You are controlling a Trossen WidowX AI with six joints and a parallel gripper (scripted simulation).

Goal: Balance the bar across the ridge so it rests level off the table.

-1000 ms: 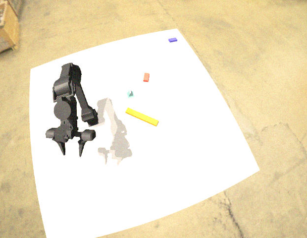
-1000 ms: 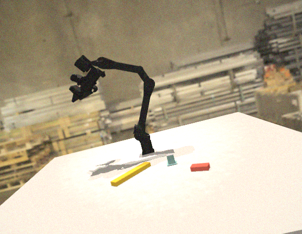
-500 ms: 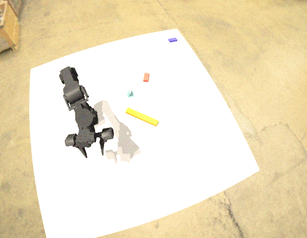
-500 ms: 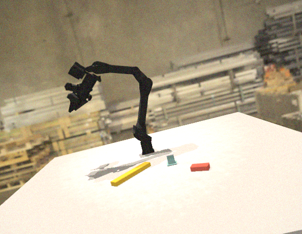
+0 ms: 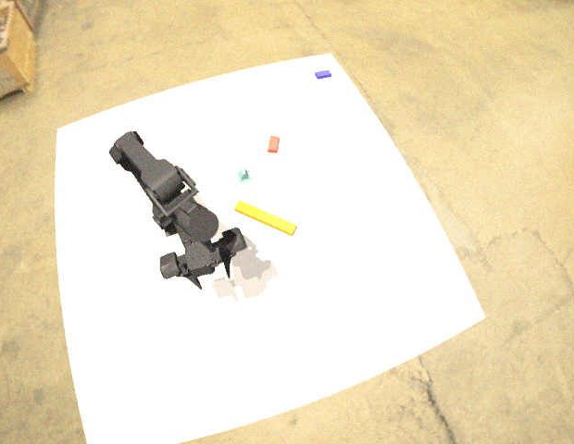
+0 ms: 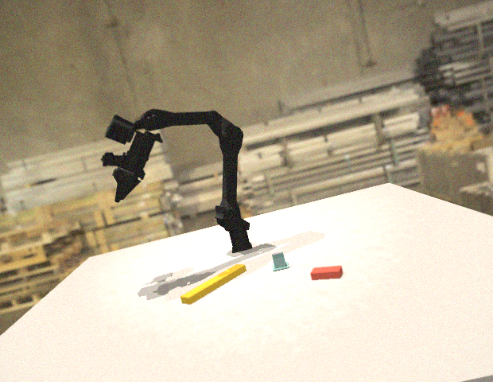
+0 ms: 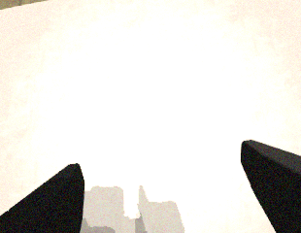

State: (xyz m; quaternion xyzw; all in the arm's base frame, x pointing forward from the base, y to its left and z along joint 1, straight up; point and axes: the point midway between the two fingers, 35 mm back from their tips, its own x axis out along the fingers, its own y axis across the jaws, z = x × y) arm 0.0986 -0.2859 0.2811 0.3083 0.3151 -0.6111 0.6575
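My gripper tip is 190 mm short of the yellow bar, 230 mm to the right of it and 250 mm above it. Also, from my gripper tip: red block (310 mm ahead, 500 mm to the left, 250 mm below).
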